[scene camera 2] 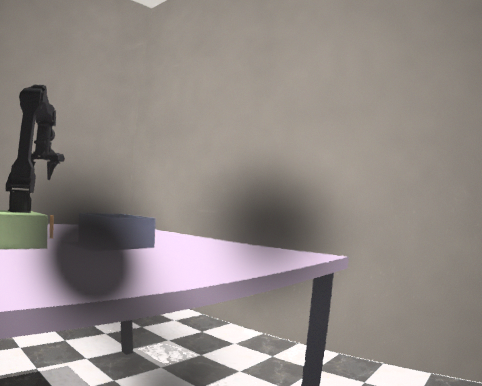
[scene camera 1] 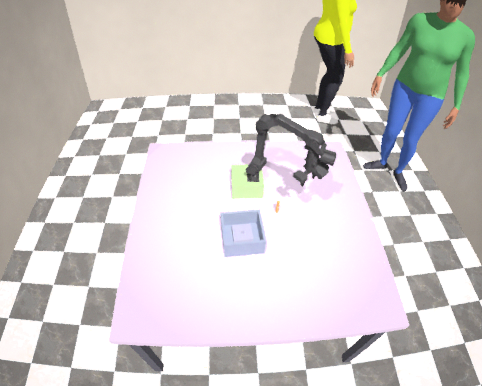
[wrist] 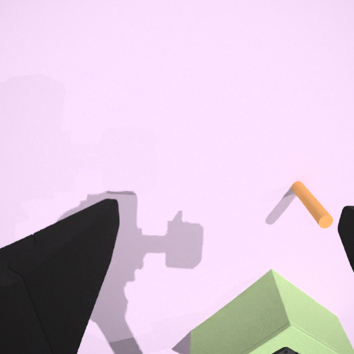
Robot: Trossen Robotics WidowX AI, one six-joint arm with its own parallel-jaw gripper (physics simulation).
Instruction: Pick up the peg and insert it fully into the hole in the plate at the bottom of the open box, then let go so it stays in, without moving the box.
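Places are measured from the arm's base along level axes (x left, y down, z back), in centimetres.
Pixels of known places: gripper, fingertip midpoint: [scene camera 2: 40,179] [scene camera 1: 307,182]; arm's base, link origin: [scene camera 2: 19,211] [scene camera 1: 253,177].
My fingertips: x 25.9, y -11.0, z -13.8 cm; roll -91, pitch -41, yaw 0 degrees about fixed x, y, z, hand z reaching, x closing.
Ahead of a thing's pixels: the offset from my fingertips to its top centre. "*": to the spot under its first point. Level surfaces: height alone.
The orange peg {dz -1.6, dx -13.2, dy +12.6 cm} [scene camera 1: 277,206] [scene camera 2: 51,226] [wrist: 312,205] stands upright on the table, between the green block and the box but off to the right in scene camera 1. The open blue-grey box {dz -19.3, dx -31.3, dy +10.8 cm} [scene camera 1: 244,248] [scene camera 2: 140,232] sits nearer the table's middle. A pale square plate {dz -19.3, dx -31.3, dy +14.5 cm} [scene camera 1: 248,237] with a small dark hole {* dz -18.8, dx -30.8, dy +16.0 cm} [scene camera 1: 243,232] lies at its bottom. My gripper [scene camera 1: 310,180] [scene camera 2: 50,172] [wrist: 233,215] is open and empty, above the table and behind and right of the peg in scene camera 1. In the wrist view the peg shows near the right finger, well below it.
The arm's base stands on a green block [scene camera 1: 247,189] [scene camera 2: 22,232] [wrist: 240,315] behind the box. The pink table {dy +20.6 cm} [scene camera 1: 175,290] [scene camera 2: 200,265] [wrist: 175,75] carries these things. Two people stand beyond its far right side. Two dark blurs cover parts of scene camera 2, one over part of the box.
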